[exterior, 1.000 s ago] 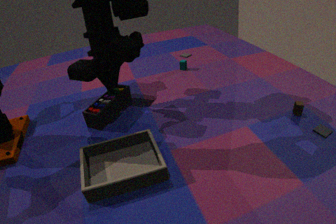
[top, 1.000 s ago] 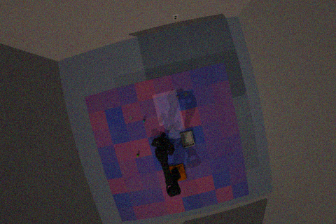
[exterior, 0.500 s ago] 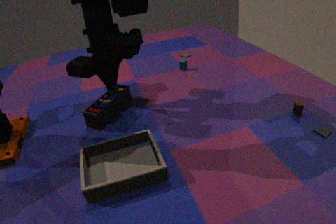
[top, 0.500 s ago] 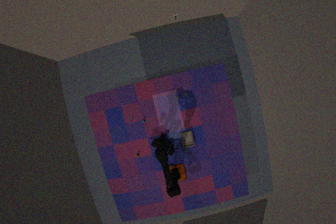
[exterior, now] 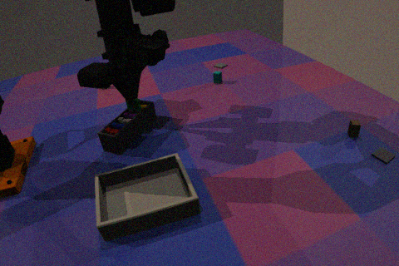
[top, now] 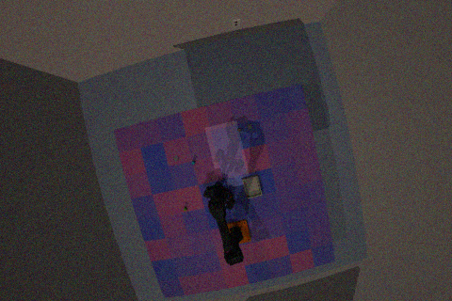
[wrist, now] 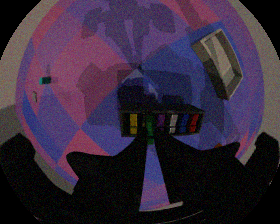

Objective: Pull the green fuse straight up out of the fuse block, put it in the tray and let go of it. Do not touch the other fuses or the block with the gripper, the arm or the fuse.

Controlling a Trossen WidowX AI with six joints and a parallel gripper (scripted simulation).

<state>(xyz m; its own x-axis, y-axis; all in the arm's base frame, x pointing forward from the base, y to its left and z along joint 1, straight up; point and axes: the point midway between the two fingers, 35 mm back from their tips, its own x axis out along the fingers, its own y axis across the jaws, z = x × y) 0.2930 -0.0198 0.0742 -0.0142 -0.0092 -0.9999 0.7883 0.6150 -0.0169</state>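
Now: the grey tray 20 cm to the right of my gripper tip, 6 cm below it and 5 cm behind it. Also, from my gripper tip: green fuse: 1 cm below; teal cube: 24 cm ahead, 8 cm to the left, 4 cm below; brown cube: 32 cm ahead, 27 cm to the right, 5 cm below.
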